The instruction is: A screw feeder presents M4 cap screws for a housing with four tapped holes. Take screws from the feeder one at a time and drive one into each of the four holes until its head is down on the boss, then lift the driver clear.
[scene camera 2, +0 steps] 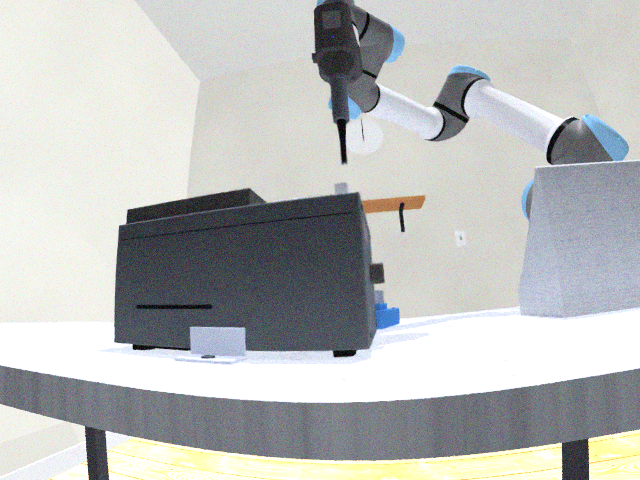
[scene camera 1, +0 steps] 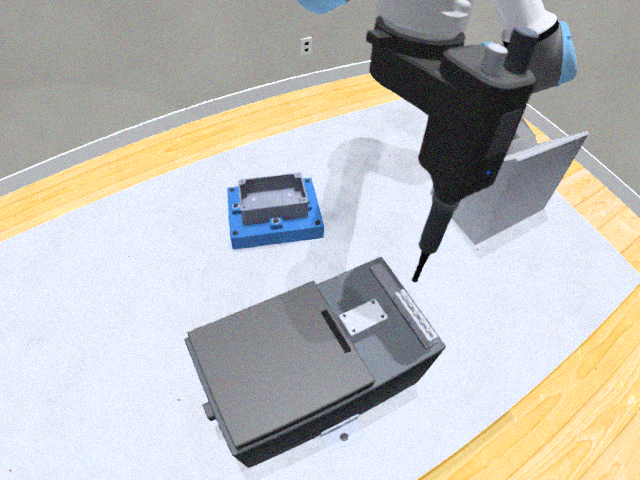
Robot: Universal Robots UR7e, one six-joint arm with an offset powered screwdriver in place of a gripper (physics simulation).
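My gripper, a black screwdriver with a thin bit (scene camera 1: 414, 280) (scene camera 2: 344, 163), points down above the screw-pickup end of the dark grey feeder (scene camera 1: 279, 361) (scene camera 2: 237, 279), with a gap below its tip. I see no screw on the tip. A small white plate (scene camera 1: 363, 316) with dark spots at its corners lies in the feeder's recess, and a light strip (scene camera 1: 416, 315) runs along the end. The grey open-topped housing (scene camera 1: 275, 212) (scene camera 2: 379, 296) sits upright in a blue fixture (scene camera 1: 279, 239) (scene camera 2: 387, 317). Its corner holes are too small to tell if any holds a screw.
A grey slanted panel (scene camera 1: 516, 191) (scene camera 2: 584, 237) stands at the right of the table, beyond the feeder. A small clear bracket (scene camera 1: 341, 434) (scene camera 2: 217, 341) with a dark round spot is beside the feeder's long side. The robot's arm (scene camera 2: 408, 113) reaches in from the right in scene camera 2.
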